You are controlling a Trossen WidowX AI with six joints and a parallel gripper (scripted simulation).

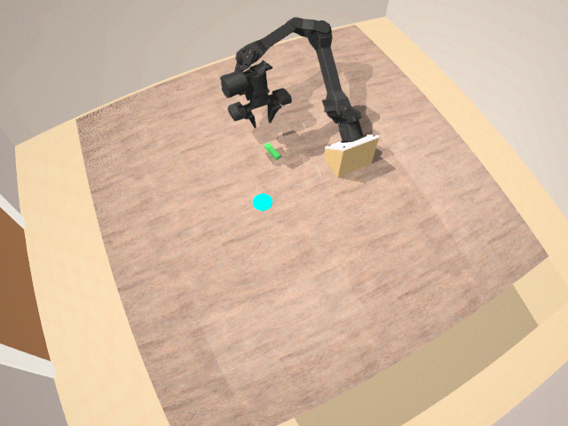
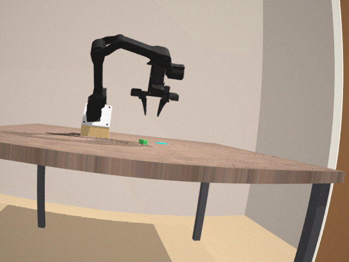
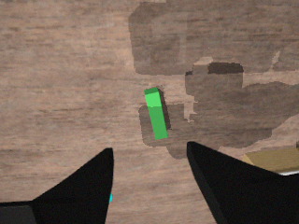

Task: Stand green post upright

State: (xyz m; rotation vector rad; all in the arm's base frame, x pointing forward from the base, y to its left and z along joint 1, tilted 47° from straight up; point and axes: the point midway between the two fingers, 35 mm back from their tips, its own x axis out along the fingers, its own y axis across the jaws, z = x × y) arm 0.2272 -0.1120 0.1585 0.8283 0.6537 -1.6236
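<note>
Right now my gripper tip is 1 cm past the green post, 4 cm to the right of it and 11 cm above it. The rest, counted from my gripper tip: cyan circle (11 cm ahead, 18 cm to the left, 12 cm below).
</note>
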